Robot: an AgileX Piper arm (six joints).
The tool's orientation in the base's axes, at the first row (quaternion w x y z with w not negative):
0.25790 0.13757 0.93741 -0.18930
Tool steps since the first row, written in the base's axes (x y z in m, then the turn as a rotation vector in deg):
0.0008 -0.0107 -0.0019 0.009 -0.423 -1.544
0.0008 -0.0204 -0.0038 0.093 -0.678 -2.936
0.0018 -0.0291 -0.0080 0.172 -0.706 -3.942
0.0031 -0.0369 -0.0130 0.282 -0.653 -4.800
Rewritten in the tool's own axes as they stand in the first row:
-0.0014 -0.0087 0.0064 0.752 0.065 1.412
-0.0019 -0.0168 0.0121 1.387 0.263 2.664
-0.0019 -0.0230 0.0195 1.856 0.552 3.510
-0.0015 -0.0281 0.0274 2.232 0.882 4.217

